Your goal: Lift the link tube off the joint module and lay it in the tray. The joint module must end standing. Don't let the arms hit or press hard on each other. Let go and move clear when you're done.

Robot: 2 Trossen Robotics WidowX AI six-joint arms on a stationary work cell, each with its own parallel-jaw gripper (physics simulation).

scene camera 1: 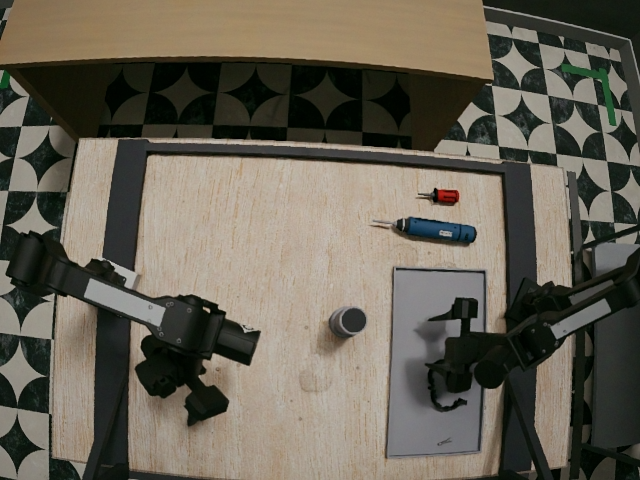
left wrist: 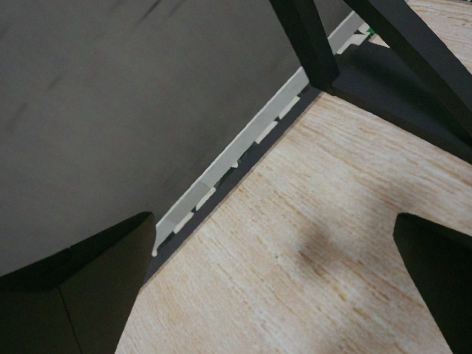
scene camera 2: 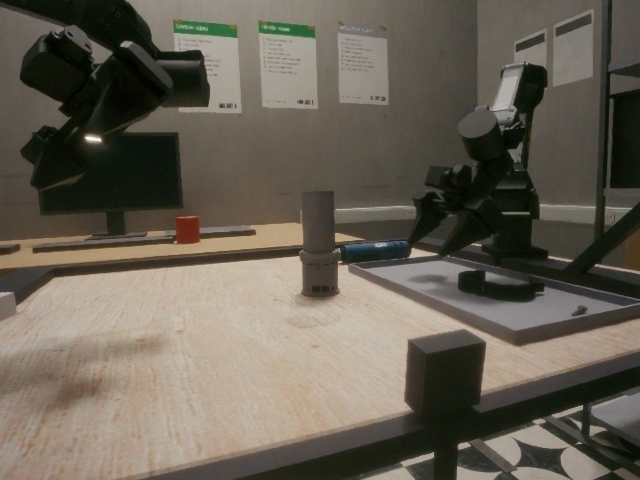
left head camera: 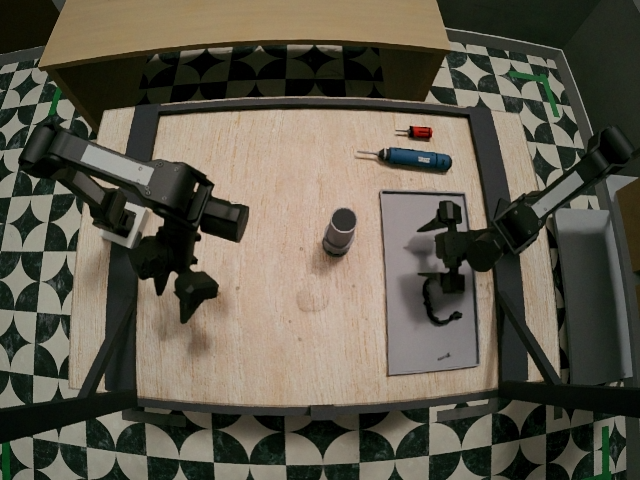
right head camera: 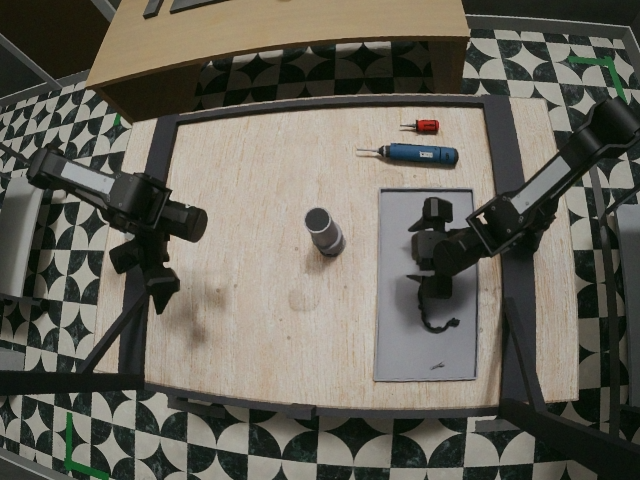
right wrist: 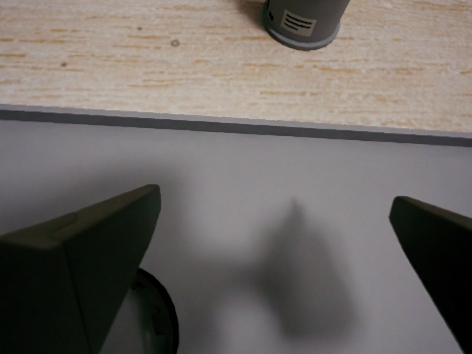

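Seen in the pictures: left gripper, between the fingertips: [scene camera 1: 175,407] [left wrist: 276,224] [scene camera 2: 62,161] [left head camera: 170,308] [right head camera: 153,301]; right gripper, between the fingertips: [scene camera 1: 427,342] [scene camera 2: 423,249] [left head camera: 418,252] [right head camera: 408,253] [right wrist: 275,201]; left arm's base, origin of its link: [left head camera: 121,221]; right arm's base, origin of its link: [scene camera 1: 534,306] [scene camera 2: 512,247].
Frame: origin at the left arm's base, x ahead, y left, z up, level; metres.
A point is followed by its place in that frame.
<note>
The grey link tube [left head camera: 343,227] {x 0.496, y 0.105, z 0.128 m} [right head camera: 321,227] {x 0.507, y 0.108, z 0.128 m} [scene camera 1: 354,319] {x 0.494, y 0.122, z 0.128 m} [scene camera 2: 318,219] {x 0.493, y 0.095, z 0.087 m} stands upright on the joint module [left head camera: 336,249] [right head camera: 333,249] {x 0.516, y 0.098, z 0.023 m} [scene camera 2: 320,279] {x 0.493, y 0.091, z -0.005 m} [right wrist: 305,22] {x 0.522, y 0.124, z -0.010 m}, which stands on the table's middle. The grey tray [left head camera: 408,346] {x 0.713, y -0.054, z -0.028 m} [right head camera: 398,351] {x 0.712, y -0.052, z -0.028 m} [scene camera 1: 408,428] {x 0.711, y -0.050, z -0.028 m} [scene camera 2: 516,335] {x 0.688, y -0.126, z -0.022 m} [right wrist: 225,150] {x 0.626, y 0.105, z -0.028 m} lies to their right. My right gripper [left head camera: 419,252] {x 0.664, y 0.137, z 0.028 m} [right head camera: 409,253] {x 0.664, y 0.137, z 0.028 m} [scene camera 1: 429,342] {x 0.664, y 0.137, z 0.028 m} [scene camera 2: 426,248] {x 0.664, y 0.137, z 0.028 m} [right wrist: 275,201] {x 0.664, y 0.137, z 0.028 m} is open and empty above the tray, fingers towards the module but apart from it. My left gripper [left head camera: 173,305] {x 0.257, y -0.141, z 0.166 m} [left wrist: 276,224] {x 0.257, y -0.141, z 0.166 m} is open and empty, high above the table's left part.
In the tray lie a black curved band [left head camera: 428,304] {x 0.725, y 0.044, z -0.007 m} [scene camera 2: 496,290] {x 0.737, y 0.025, z -0.015 m}, partly under my right gripper in the head views, and a small metal piece [left head camera: 443,356] {x 0.799, y -0.056, z -0.022 m} [scene camera 2: 578,310] {x 0.801, y -0.058, z -0.021 m}. A blue driver [left head camera: 418,159] {x 0.620, y 0.370, z 0.004 m} [scene camera 1: 439,229] {x 0.617, y 0.376, z 0.008 m} and a red screwdriver [left head camera: 421,132] {x 0.615, y 0.457, z -0.006 m} [scene camera 1: 446,196] {x 0.613, y 0.459, z -0.005 m} lie behind the tray.
</note>
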